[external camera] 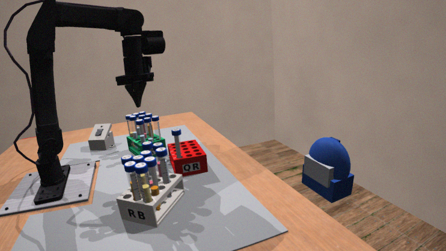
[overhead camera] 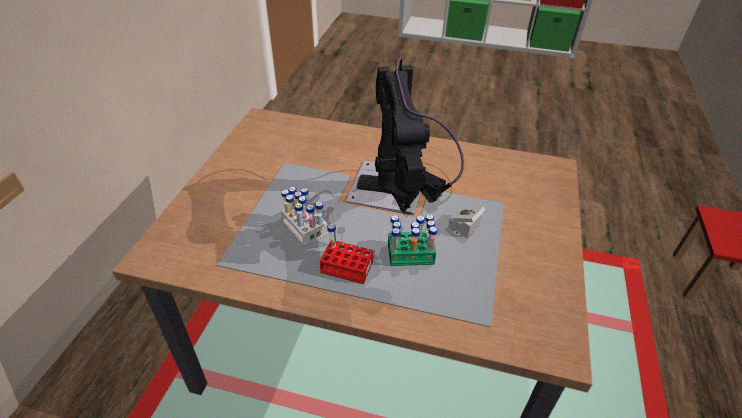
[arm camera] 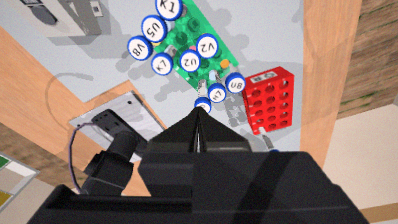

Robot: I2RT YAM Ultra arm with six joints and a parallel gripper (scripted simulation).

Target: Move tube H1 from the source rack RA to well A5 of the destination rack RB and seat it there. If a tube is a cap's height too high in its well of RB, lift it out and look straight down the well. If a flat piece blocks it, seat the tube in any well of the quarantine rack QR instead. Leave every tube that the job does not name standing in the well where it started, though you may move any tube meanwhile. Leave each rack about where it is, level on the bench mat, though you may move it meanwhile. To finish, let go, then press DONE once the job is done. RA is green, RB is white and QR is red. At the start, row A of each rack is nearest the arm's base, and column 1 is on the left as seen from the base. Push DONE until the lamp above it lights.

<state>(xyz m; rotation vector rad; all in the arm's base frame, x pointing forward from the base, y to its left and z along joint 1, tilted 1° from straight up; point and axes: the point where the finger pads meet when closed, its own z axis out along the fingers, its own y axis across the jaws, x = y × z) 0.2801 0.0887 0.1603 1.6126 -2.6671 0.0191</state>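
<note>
Right now the grey done button box is 18 cm to the left of my hand, 15 cm behind it and 12 cm below it. From my hand the other things lie so: red rack QR 14 cm to the right, 14 cm below, 10 cm ahead; clear tube 10 cm below, 5 cm to the left, 2 cm behind; white rack RB 30 cm to the right, 14 cm below, 3 cm behind.
</note>
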